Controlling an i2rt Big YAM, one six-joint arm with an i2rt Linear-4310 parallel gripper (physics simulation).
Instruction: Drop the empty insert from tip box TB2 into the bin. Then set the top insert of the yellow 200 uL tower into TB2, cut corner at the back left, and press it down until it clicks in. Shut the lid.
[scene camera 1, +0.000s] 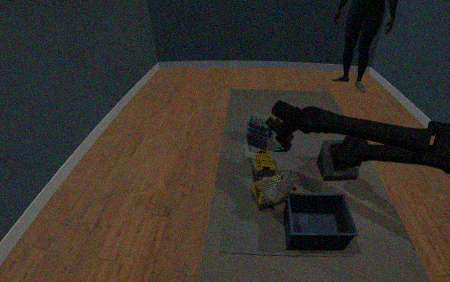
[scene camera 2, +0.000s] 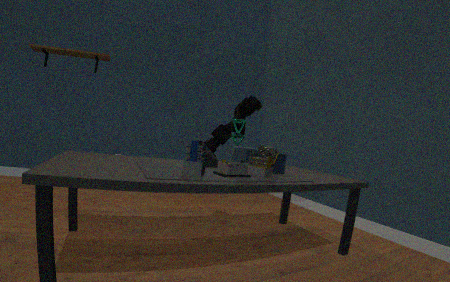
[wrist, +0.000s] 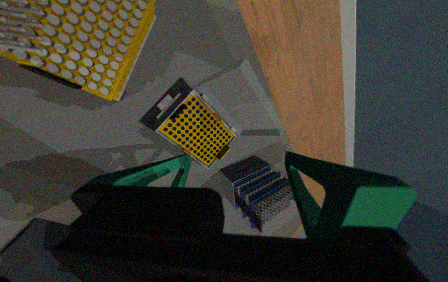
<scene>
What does the blue insert tower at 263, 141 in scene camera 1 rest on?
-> A grey mat.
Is my gripper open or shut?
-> Open.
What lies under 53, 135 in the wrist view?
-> A grey mat.
</scene>
